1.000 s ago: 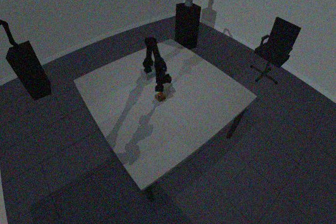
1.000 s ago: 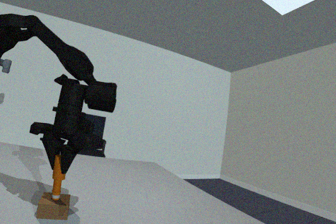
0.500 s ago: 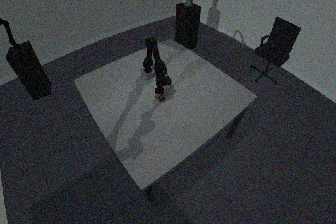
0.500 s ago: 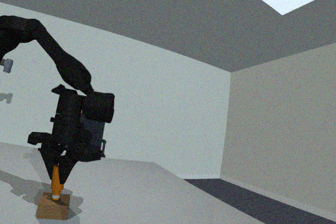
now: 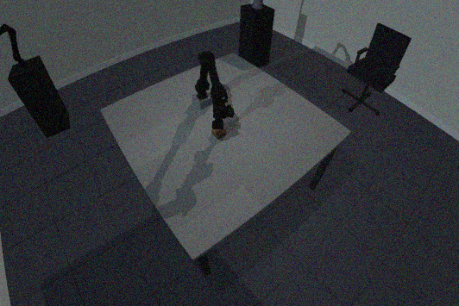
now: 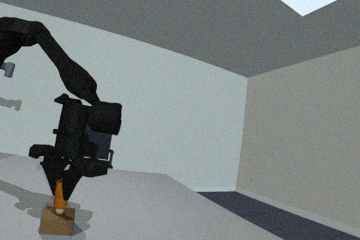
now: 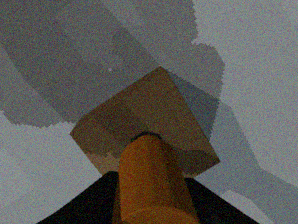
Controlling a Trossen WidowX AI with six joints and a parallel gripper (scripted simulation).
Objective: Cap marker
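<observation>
The orange cap is 10 mm above my gripper tip. Also, from my gripper tip: holder block 50 mm below.
</observation>
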